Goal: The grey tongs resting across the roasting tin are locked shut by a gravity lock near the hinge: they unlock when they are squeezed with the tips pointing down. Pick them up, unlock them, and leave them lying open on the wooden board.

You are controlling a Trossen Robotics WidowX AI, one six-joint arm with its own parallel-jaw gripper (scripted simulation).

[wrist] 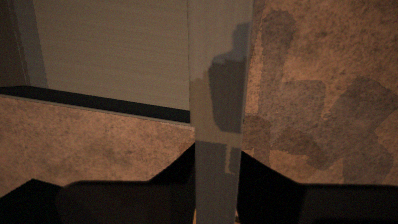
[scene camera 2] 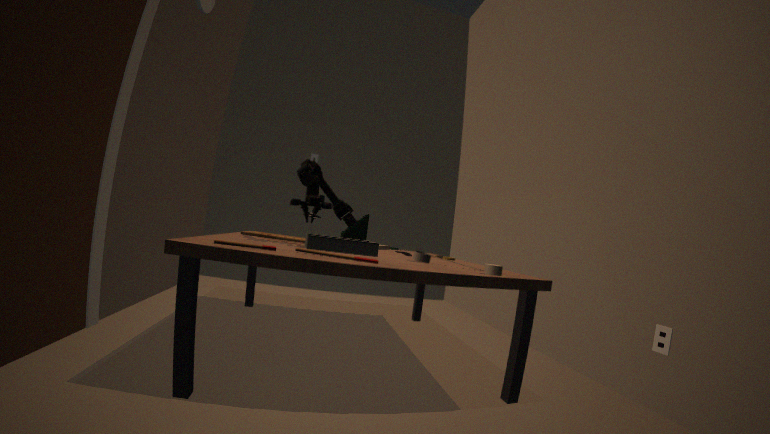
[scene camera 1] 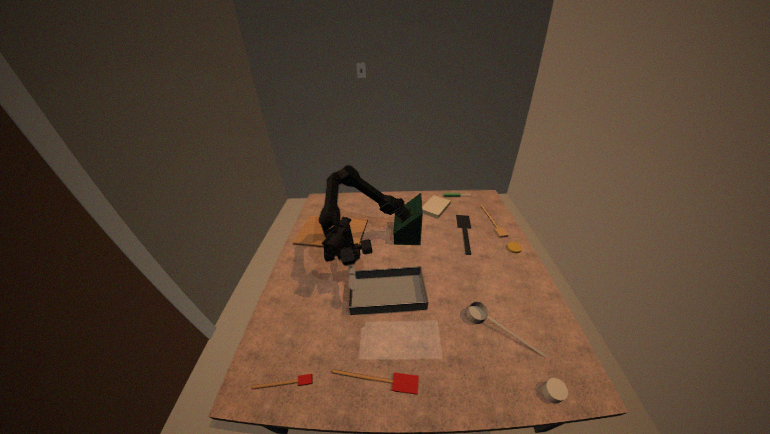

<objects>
The same spot on a roasting tin: (scene camera 1: 396,290) is (wrist: 91,44).
</objects>
